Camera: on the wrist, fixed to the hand. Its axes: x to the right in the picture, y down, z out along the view.
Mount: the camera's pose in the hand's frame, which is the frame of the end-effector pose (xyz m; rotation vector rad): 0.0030 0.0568 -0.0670 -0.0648 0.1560 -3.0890
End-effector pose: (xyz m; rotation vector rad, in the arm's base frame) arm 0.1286 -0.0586 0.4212 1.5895 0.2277 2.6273
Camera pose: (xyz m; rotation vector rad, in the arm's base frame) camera 0.0692 -0.1206 0.4022 -0.2206 1.0509 0.0354
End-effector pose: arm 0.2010 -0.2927 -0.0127 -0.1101 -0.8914 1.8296
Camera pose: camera 0.1870 -0.2651 -0.0950 0.6906 -0.0956 -1.1073
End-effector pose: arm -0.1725 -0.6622 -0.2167 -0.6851 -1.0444 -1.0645
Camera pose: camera -0.0961 -0.7002 -0.2379 -1.1599 0.6748 1.7810
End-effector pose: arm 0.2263 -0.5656 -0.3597 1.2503 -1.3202 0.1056
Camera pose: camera 0.2326 -0.4961 -0.3063 1.6826 1.6474 -1.7602
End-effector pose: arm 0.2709 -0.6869 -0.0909 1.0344 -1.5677 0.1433
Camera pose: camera 0.2825 -0.6140 -0.0433 1.9506 1.3320 -1.6887
